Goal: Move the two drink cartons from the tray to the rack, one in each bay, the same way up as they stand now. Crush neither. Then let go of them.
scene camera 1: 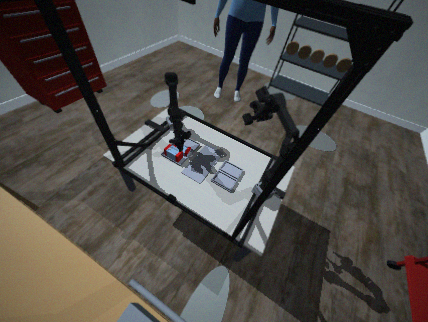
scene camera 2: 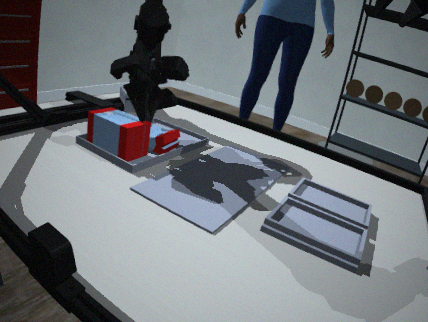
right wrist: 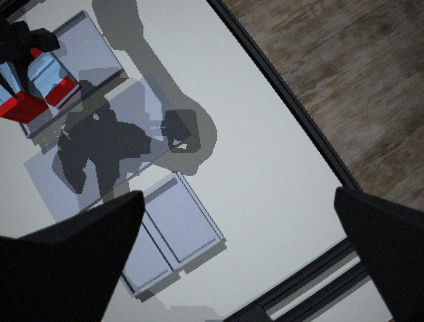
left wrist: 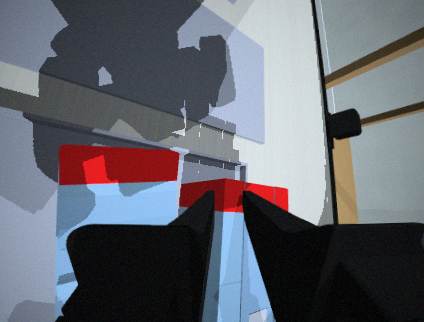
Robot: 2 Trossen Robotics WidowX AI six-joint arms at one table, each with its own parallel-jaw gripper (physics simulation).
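Places are measured from the left arm's base along level axes (x right, y ahead, z up), in metres.
Pixels of known places: left gripper, fingertip midpoint: (scene camera 1: pixel 181 151) (scene camera 2: pixel 145 123) (right wrist: pixel 21 95) (left wrist: pixel 228 197); right gripper, fingertip midpoint: (scene camera 1: pixel 251 123) (scene camera 2: pixel 388 20) (right wrist: pixel 238 198).
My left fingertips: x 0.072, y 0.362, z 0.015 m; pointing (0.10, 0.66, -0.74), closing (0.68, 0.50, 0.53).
For each thing: its middle in the pictures, then the offset to it from my left fingertips. "*": a spot on its surface instead. Level surfaces: height alone.
- grey tray, body centre: (left wrist: pixel 104 255) (scene camera 2: pixel 145 140) (right wrist: pixel 56 73) (scene camera 1: pixel 181 149) dx -0.026, dy -0.070, dz -0.063 m
- larger carton, surface spot: (scene camera 2: pixel 117 134) (scene camera 1: pixel 174 156) * dx +0.057, dy +0.018, dz -0.017 m
- smaller carton, surface spot: (scene camera 2: pixel 163 140) (scene camera 1: pixel 186 153) * dx -0.038, dy +0.011, dz -0.032 m
- two-bay rack, body centre: (scene camera 2: pixel 325 215) (right wrist: pixel 154 235) (scene camera 1: pixel 227 174) dx -0.244, dy +0.277, dz -0.061 m
- flat grey mat, surface height: dz -0.067 m
Two drink cartons, light blue with red ends, are in the grey tray (scene camera 1: pixel 181 162) (scene camera 2: pixel 136 164) (right wrist: pixel 89 48) at the far left of the table. The larger carton (scene camera 1: pixel 172 153) (scene camera 2: pixel 117 134) (left wrist: pixel 115 191) stands upright. The smaller carton (scene camera 1: pixel 186 151) (scene camera 2: pixel 163 140) (left wrist: pixel 262 198) (right wrist: pixel 62 89) leans beside it. My left gripper (scene camera 1: pixel 181 148) (scene camera 2: pixel 145 119) (left wrist: pixel 228 197) is down in the tray right over the smaller carton, its fingers nearly together with nothing held. My right gripper (scene camera 1: pixel 246 119) (right wrist: pixel 238 198) is wide open and empty, high above the two-bay rack (scene camera 1: pixel 227 175) (scene camera 2: pixel 296 199) (right wrist: pixel 201 205).
A flat grey mat (scene camera 1: pixel 195 177) (scene camera 2: pixel 197 211) (left wrist: pixel 249 96) (right wrist: pixel 150 102) lies between tray and rack. A black frame borders the table. A person (scene camera 1: pixel 241 38) stands behind it. A shelf unit (scene camera 1: pixel 280 61) is at the back right, a red drawer cabinet (scene camera 1: pixel 66 64) at the back left.
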